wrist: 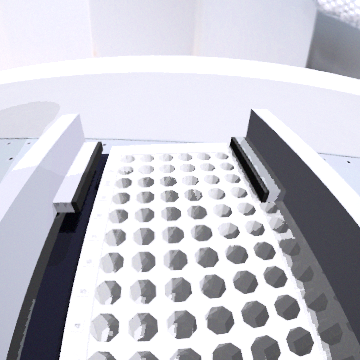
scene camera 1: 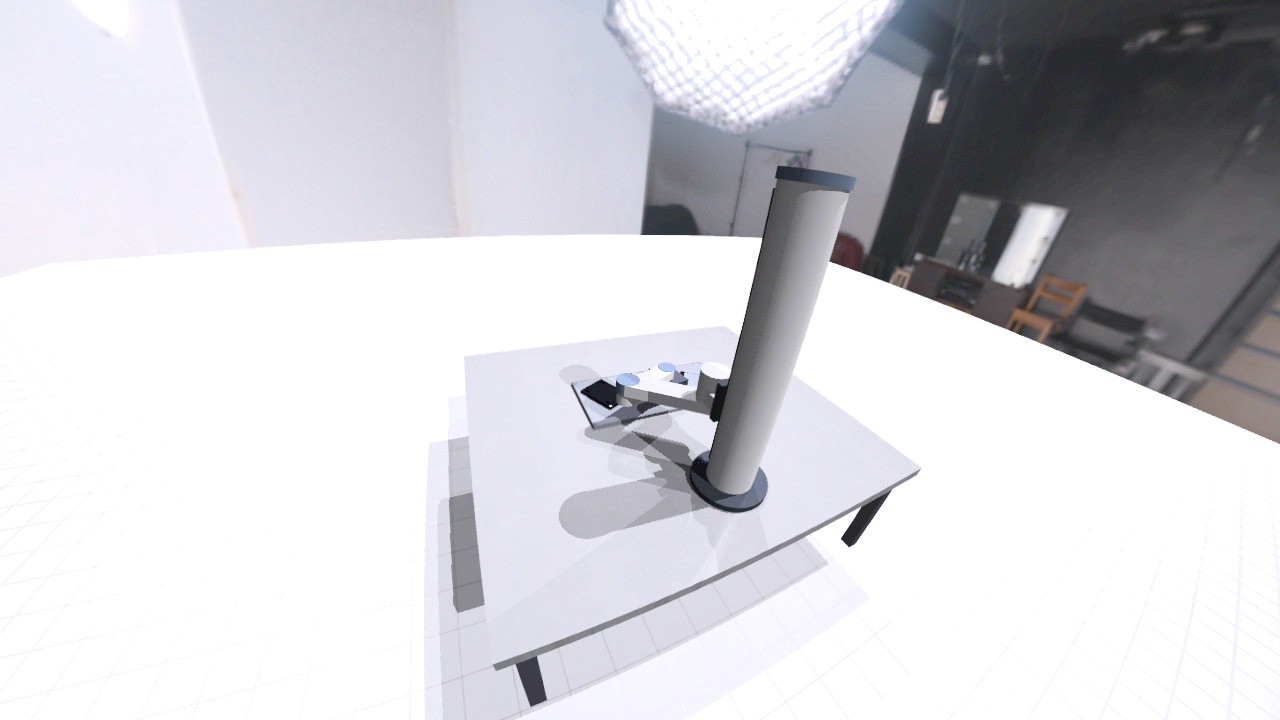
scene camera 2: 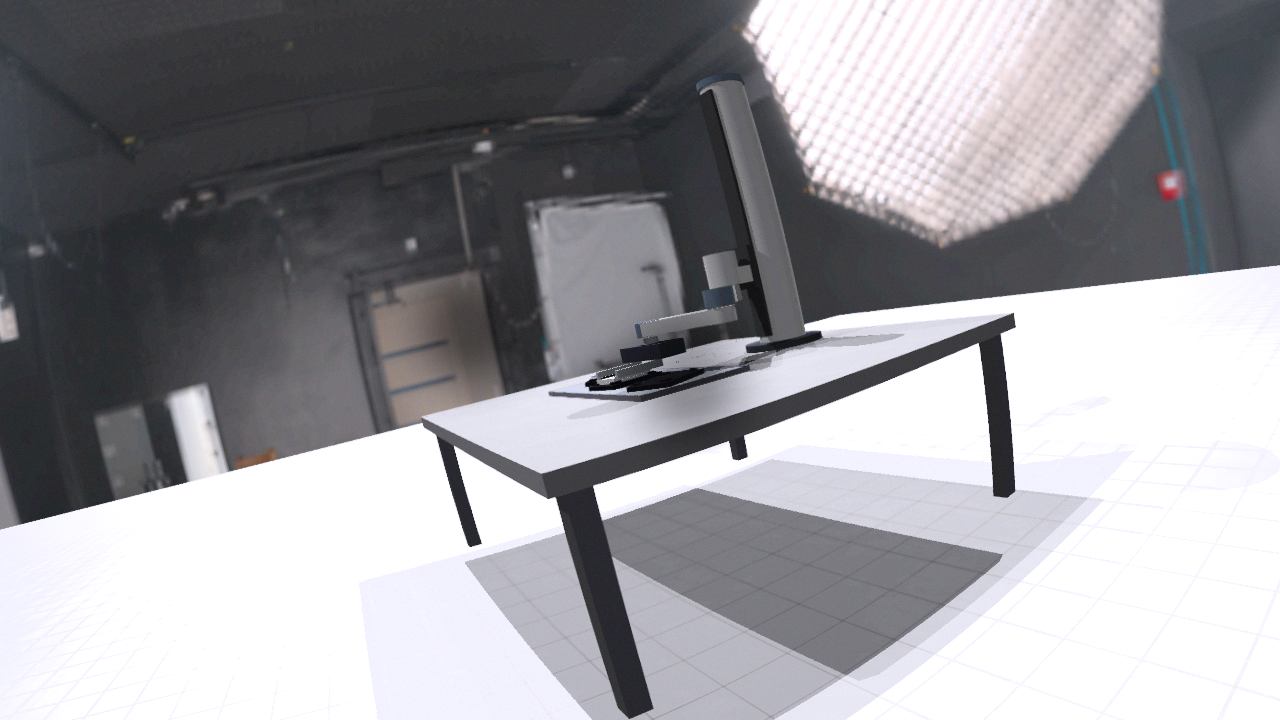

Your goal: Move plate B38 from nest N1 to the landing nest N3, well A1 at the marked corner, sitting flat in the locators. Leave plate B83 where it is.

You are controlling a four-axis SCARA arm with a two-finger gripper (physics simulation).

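Note:
My gripper (wrist: pixel 166 126) (scene camera 2: pixel 628 368) is shut, with its two pads standing apart and nothing held between them. In the wrist view a white well plate (wrist: pixel 175 250) lies below and between the fingers. The left pad is beside its left edge, over a strip of the dark nest (wrist: pixel 56 285); the right pad overlaps its right edge, and the right finger shades the wells there. The plate's label and the nest's number cannot be read. Another black nest (scene camera 1: pixel 599 394) (scene camera 2: pixel 666 379) shows on the board (scene camera 1: pixel 602 416) (scene camera 2: pixel 572 392). The gripper is mostly hidden behind the arm in scene camera 1.
The arm's tall grey column (scene camera 1: pixel 778 331) (scene camera 2: pixel 756 205) stands on the table (scene camera 1: pixel 514 429) (scene camera 2: pixel 519 438), behind the board as seen from scene camera 2. The folded arm links (scene camera 1: pixel 666 392) (scene camera 2: pixel 689 320) reach low over the board. Light board surface (wrist: pixel 332 164) shows beyond the right finger.

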